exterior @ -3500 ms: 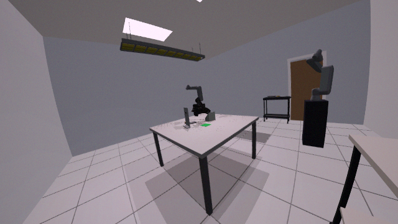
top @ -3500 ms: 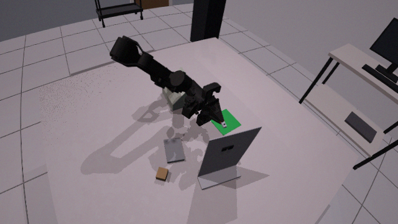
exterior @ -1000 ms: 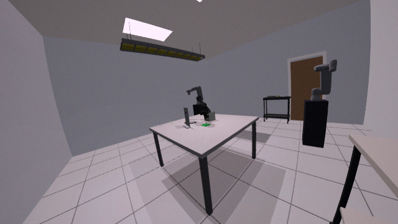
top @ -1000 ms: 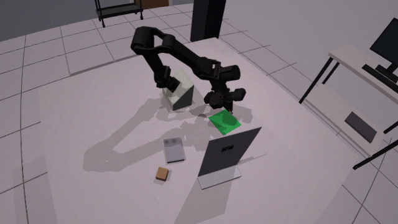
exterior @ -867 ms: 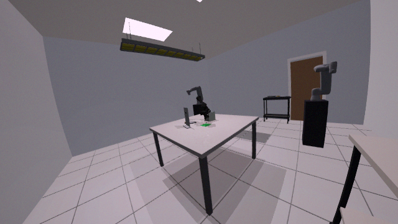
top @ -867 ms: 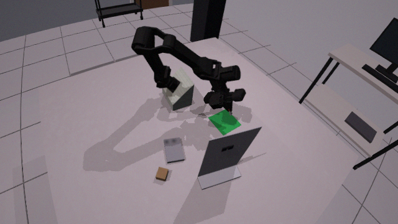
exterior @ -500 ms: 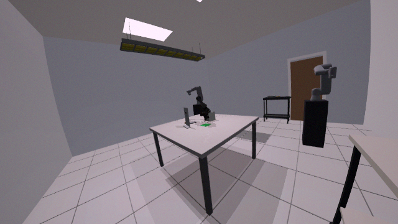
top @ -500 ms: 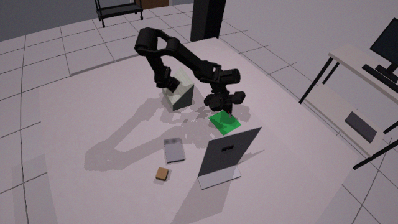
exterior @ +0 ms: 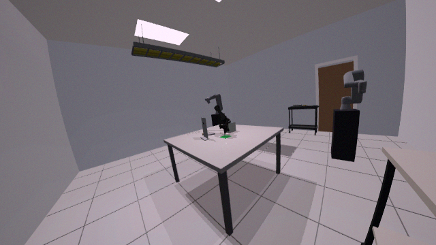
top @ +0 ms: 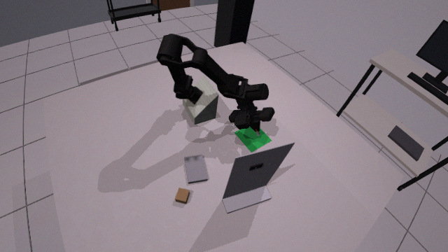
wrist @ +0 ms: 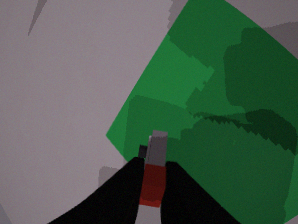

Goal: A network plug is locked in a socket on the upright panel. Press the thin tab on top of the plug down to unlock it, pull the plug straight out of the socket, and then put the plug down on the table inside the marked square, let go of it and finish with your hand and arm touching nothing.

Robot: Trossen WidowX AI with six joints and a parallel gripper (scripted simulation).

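My gripper tip is now 10 mm past the green marked square and 40 mm above it. Also, from my gripper tip: grey upright panel: 170 mm ahead, 210 mm to the right, 80 mm above; then small brown block: 50 mm ahead, 390 mm to the right, 30 mm below; then flat grey plate: 10 mm behind, 300 mm to the right, 40 mm below.
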